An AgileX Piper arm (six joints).
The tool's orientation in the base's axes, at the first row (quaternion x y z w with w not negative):
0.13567 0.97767 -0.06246 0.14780
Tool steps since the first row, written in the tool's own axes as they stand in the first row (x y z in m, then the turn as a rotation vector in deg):
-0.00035 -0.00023 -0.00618 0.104 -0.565 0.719
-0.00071 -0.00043 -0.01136 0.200 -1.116 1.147
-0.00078 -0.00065 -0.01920 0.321 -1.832 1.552
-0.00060 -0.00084 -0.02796 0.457 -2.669 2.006
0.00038 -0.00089 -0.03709 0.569 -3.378 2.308
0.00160 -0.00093 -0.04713 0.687 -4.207 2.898
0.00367 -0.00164 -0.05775 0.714 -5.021 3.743
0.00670 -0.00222 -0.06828 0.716 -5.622 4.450
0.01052 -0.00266 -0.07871 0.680 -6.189 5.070
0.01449 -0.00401 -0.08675 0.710 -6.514 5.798
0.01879 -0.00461 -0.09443 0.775 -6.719 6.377
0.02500 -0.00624 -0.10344 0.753 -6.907 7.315
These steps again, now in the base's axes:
-0.00142 0.00070 0.00599 -0.060 -0.631 -0.667
-0.00256 0.00126 0.01103 -0.189 -1.203 -1.058
-0.00469 0.00230 0.01850 -0.393 -1.923 -1.420
-0.00729 0.00359 0.02677 -0.632 -2.763 -1.824
-0.01069 0.00526 0.03514 -0.854 -3.461 -2.086
-0.01456 0.00715 0.04429 -1.037 -4.320 -2.614
-0.01955 0.00871 0.05379 -1.063 -5.228 -3.357
-0.02537 0.01061 0.06290 -1.043 -5.916 -3.979
-0.03184 0.01282 0.07166 -1.002 -6.568 -4.509
-0.03806 0.01382 0.07818 -0.924 -6.989 -5.182
-0.04428 0.01555 0.08420 -0.884 -7.263 -5.735
-0.05290 0.01699 0.09098 -0.662 -7.600 -6.602

